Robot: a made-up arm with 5 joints.
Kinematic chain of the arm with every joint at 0, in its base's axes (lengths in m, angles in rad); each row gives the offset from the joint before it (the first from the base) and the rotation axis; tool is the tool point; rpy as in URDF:
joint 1: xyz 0.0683 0 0.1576 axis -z
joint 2: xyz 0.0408 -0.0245 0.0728 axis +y
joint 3: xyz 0.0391 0 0.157 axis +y
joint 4: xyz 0.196 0 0.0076 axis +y
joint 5: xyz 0.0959 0.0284 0 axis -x
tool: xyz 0 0 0 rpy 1.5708 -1.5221 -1.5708
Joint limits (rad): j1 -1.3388..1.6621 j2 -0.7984..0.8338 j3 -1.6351..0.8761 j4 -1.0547..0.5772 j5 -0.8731..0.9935
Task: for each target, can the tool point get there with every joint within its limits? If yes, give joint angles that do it. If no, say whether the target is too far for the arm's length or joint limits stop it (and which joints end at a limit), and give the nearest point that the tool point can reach.
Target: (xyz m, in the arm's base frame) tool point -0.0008 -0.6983 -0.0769
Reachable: no: too far | nearest point 0.0341 -0.4166 0.1332 | short by 0.353 m
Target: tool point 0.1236 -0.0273 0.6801
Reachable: yes | joints 0.5223 -0.3269 -1.0156 -0.2573 0.6931
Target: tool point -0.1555 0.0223 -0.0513
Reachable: no: joint limits stop it (at a limit: joint 1, joint 2, joint 3, joint 4) | nearest point 0.0630 -0.1007 0.0395 | short by 0.267 m
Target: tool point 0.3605 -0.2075 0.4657
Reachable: yes | joints 0.6285 0.0843 -0.1295 -0.7090 0.0827
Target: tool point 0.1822 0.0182 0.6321
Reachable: yes | joints -0.1243 -0.6402 -0.2680 -0.4272 0.1456
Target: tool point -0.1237 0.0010 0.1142
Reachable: no: joint limits stop it (at a limit: joint 1, joint 2, joint 3, joint 4) | nearest point 0.0630 -0.1007 0.0395 | short by 0.225 m
